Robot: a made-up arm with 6 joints.
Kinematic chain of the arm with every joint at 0, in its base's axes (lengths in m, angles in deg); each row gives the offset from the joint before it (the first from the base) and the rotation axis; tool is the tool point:
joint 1: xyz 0 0 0.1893 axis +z
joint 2: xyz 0 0 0 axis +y
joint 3: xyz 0 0 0.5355 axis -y
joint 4: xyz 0 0 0 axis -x
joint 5: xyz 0.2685 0 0 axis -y
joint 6: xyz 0 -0.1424 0 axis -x
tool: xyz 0 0 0
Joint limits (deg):
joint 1: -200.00..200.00
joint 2: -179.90..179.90
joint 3: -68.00..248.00
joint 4: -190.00..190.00
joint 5: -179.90..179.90
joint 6: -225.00..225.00
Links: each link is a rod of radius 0.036 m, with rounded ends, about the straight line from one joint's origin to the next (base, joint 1, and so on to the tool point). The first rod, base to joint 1, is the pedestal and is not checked.
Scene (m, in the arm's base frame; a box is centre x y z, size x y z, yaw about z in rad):
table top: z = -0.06
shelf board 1: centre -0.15 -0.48 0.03 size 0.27 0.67 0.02 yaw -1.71
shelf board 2: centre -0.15 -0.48 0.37 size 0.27 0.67 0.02 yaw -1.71
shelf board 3: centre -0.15 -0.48 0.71 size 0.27 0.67 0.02 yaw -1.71
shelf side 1: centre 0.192 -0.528 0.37 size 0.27 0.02 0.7 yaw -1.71
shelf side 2: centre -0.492 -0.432 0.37 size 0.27 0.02 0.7 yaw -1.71
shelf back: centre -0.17 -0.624 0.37 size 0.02 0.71 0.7 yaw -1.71
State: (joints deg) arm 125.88 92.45 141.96 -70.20 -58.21 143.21
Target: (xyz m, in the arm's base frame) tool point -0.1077 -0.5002 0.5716
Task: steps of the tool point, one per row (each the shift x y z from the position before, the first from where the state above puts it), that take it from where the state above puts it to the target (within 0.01 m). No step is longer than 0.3 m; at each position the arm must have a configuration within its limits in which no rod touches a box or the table.
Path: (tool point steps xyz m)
1: 0.1387 -0.0273 0.2328
2: 0.1450 -0.1160 0.1794
3: 0.1137 -0.1806 0.1060
4: 0.0598 -0.2059 0.0266
5: 0.0029 -0.1880 -0.0443
6: -0.0390 -0.1364 -0.0947
7: -0.0556 -0.0688 -0.1178
8: -0.0192 -0.0894 0.0120
9: -0.0123 -0.0883 0.0000
10: -0.0053 -0.0851 -0.0120

